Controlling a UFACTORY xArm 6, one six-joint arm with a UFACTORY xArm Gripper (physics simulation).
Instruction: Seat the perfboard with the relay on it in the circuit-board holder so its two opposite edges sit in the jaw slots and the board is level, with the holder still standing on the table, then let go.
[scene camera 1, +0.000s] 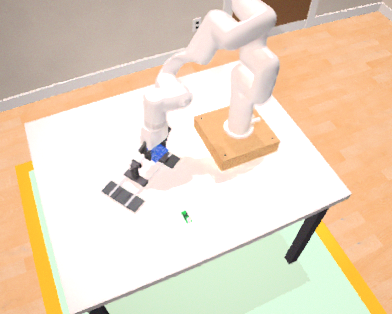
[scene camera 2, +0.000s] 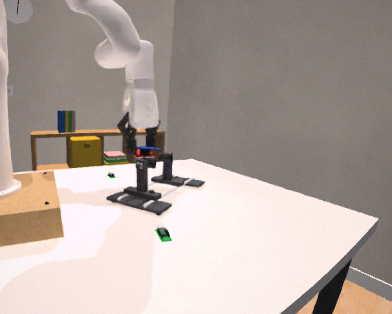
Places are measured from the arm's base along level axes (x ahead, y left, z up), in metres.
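Pixels of known places: gripper, between the fingertips: (scene camera 1: 155, 153) (scene camera 2: 141, 151); arm's base, origin of its link: (scene camera 1: 238, 128).
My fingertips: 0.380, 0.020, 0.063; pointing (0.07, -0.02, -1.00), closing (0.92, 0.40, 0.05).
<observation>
For each thing: its middle in the pictures, then the offset to it from my fingertips, as dx, dy, dz. "pt": a spot on its surface instead. Level surfaces: height alone.
- blue perfboard, middle of its body: (scene camera 2: 143, 151) (scene camera 1: 153, 151) +0.001, -0.008, +0.003
- black circuit-board holder, middle of its body: (scene camera 2: 161, 174) (scene camera 1: 140, 167) +0.060, -0.009, -0.069
- white table, height of its surface: dz -0.127
- green board, a spot on its surface: (scene camera 2: 163, 234) pt -0.062, -0.235, -0.124
My gripper (scene camera 1: 156, 144) (scene camera 2: 141, 146) points down and is shut on the blue perfboard (scene camera 1: 159, 153) (scene camera 2: 154, 148). In the scene camera 2 view the board shows nearly edge-on and roughly level, with small dark and red parts beside it; the relay cannot be told clearly. The black circuit-board holder (scene camera 1: 122, 196) (scene camera 2: 139, 201) stands on the table, with two upright jaw posts on feet joined by pale rods. The board is above the jaw tops, near the post on the robot's side, and appears apart from the slots. In the scene camera 1 view the gripper and board hide that post.
A small green board (scene camera 1: 186, 217) (scene camera 2: 111, 175) lies on the white table (scene camera 1: 240, 215) (scene camera 2: 260, 240). Another green board (scene camera 2: 163, 234) with a dark part lies beside the holder in the scene camera 2 view. The robot's wooden base block (scene camera 1: 235, 145) (scene camera 2: 30, 215) stands near the holder.
</observation>
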